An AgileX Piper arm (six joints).
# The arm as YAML. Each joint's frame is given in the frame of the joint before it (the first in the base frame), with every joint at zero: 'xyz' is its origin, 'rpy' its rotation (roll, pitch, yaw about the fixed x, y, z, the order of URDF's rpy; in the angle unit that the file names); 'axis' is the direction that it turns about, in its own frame. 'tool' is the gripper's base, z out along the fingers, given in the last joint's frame.
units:
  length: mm
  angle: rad
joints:
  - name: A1
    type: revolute
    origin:
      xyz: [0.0, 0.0, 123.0]
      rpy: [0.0, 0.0, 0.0]
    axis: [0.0, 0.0, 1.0]
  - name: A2
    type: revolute
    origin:
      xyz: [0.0, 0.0, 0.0]
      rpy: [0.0, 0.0, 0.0]
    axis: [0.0, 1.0, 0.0]
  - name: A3
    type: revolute
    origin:
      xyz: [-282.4, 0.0, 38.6]
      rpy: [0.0, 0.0, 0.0]
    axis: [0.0, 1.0, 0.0]
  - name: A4
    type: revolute
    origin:
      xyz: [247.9, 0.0, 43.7]
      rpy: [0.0, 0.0, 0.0]
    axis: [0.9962, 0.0, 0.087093]
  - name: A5
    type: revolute
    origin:
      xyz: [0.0, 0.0, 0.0]
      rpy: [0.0, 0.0, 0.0]
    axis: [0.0, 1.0, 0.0]
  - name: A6
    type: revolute
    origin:
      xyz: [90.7, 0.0, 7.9]
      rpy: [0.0, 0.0, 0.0]
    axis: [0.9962, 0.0, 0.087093]
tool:
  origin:
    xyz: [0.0, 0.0, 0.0]
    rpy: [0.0, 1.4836, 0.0]
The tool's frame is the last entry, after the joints.
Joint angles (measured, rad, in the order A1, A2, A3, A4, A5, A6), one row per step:
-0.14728 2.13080 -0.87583 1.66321 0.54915 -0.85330
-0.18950 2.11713 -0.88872 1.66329 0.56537 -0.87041
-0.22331 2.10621 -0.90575 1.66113 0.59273 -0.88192
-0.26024 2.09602 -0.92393 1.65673 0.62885 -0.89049
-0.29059 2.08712 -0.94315 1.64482 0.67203 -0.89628
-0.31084 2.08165 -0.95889 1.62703 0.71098 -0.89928
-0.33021 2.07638 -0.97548 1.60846 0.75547 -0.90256
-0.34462 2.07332 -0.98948 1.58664 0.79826 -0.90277
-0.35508 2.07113 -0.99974 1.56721 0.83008 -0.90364
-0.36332 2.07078 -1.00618 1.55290 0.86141 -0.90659
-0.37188 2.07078 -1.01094 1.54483 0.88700 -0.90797
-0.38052 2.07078 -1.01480 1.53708 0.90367 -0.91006
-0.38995 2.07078 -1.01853 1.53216 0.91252 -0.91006
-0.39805 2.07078 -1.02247 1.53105 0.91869 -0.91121
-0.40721 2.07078 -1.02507 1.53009 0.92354 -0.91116
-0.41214 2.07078 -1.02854 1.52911 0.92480 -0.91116
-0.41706 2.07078 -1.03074 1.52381 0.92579 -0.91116
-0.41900 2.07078 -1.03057 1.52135 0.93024 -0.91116
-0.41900 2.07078 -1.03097 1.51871 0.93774 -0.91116
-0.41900 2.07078 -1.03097 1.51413 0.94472 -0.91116
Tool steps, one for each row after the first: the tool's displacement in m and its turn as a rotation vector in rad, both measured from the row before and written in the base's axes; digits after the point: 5 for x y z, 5 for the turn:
0.00422 -0.01393 0.00740 0.00184 -0.03791 -0.02281
0.00459 -0.01067 0.00781 0.01110 -0.03984 -0.01171
0.00405 -0.01143 0.00834 0.01698 -0.04172 -0.01060
0.00352 -0.00880 0.00845 0.01896 -0.04179 0.00465
0.00221 -0.00529 0.00635 0.01481 -0.03145 0.01656
0.00200 -0.00474 0.00678 0.01737 -0.03330 0.02161
0.00108 -0.00288 0.00535 0.01689 -0.02537 0.02706
0.00041 -0.00203 0.00381 0.01013 -0.01783 0.02373
-0.00025 -0.00107 0.00257 0.01287 -0.01408 0.02272
-0.00033 -0.00159 0.00205 0.01320 -0.01072 0.01322
-0.00042 -0.00217 0.00138 0.00624 -0.00783 0.00827
-0.00025 -0.00304 0.00102 0.00288 -0.00485 -0.00036
0.00012 -0.00284 0.00106 0.00198 -0.00581 -0.00307
-0.00025 -0.00319 0.00074 0.00223 -0.00352 -0.00562
0.00030 -0.00200 0.00070 -0.00094 -0.00332 -0.00340
-0.00022 -0.00180 0.00026 -0.00294 -0.00106 -0.00002
-0.00041 -0.00033 0.00012 0.00216 -0.00054 0.00264
-0.00020 0.00052 0.00040 0.00417 -0.00188 0.00649
-0.00039 0.00056 0.00021 0.00292 -0.00088 0.00777

